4 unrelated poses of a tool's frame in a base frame.
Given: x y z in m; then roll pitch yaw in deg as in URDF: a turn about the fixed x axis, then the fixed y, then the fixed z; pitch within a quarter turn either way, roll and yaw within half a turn.
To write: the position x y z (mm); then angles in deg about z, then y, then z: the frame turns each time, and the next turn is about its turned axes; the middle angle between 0 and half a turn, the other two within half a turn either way. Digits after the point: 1 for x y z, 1 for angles.
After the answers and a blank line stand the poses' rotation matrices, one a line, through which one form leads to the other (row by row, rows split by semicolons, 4 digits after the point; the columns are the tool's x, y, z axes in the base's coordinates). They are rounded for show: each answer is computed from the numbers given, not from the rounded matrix.
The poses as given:
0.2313, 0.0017, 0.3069, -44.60, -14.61, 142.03
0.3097, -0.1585, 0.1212, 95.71, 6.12, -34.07
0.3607, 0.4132, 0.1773, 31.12, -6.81, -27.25
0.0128, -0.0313, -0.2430, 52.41, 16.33, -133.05
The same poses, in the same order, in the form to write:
231.3, 1.7, 306.9, -113.6, 46.4, -110.4
309.7, -158.5, 121.2, -124.7, 95.7, 83.8
360.7, 413.2, 177.3, -128.4, 31.8, 103.0
12.8, -31.3, -243.0, 149.2, 54.2, 69.7

-0.7628 -0.5777 -0.2904; 0.5954 -0.4523 -0.6640; 0.2522 -0.6794 0.6890
0.8236 0.0321 -0.5662; -0.5570 -0.1418 -0.8183; -0.1066 0.9894 -0.0989
0.8827 0.3375 -0.3269; -0.4546 0.7891 -0.4130; 0.1186 0.5132 0.8500
-0.6551 0.2937 -0.6961; -0.7013 -0.5792 0.4156; -0.2812 0.7604 0.5854

